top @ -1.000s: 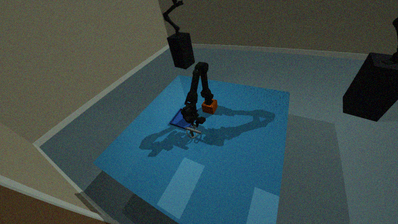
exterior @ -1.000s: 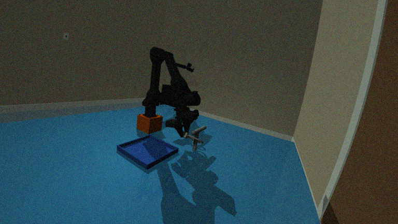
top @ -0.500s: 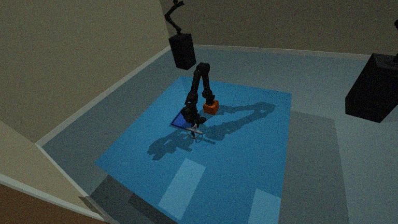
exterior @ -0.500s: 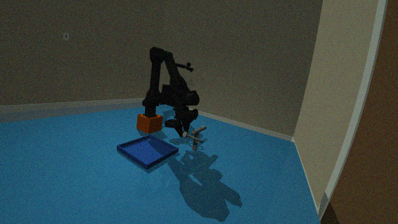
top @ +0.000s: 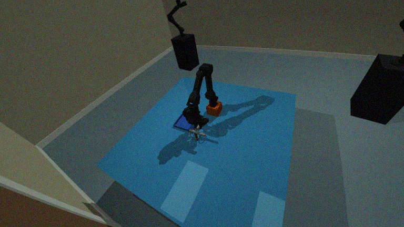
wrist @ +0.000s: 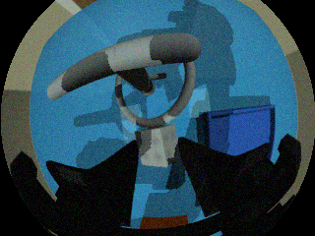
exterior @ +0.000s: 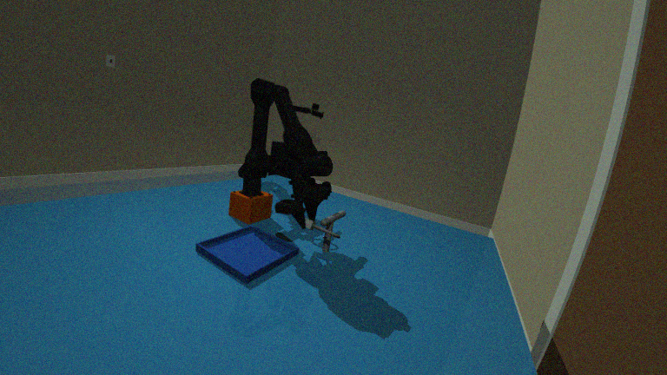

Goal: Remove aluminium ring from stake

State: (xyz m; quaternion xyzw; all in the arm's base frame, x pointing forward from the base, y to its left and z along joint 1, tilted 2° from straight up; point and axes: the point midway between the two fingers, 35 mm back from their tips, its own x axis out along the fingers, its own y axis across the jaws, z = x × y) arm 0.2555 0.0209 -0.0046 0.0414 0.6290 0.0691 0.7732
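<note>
Now: gripper tip 5 cm short of the aluminium ring and 1 cm to the right of it. Round my gripper tip: blue tray 17 cm to the right, 5 cm below, 5 cm behind.
</note>
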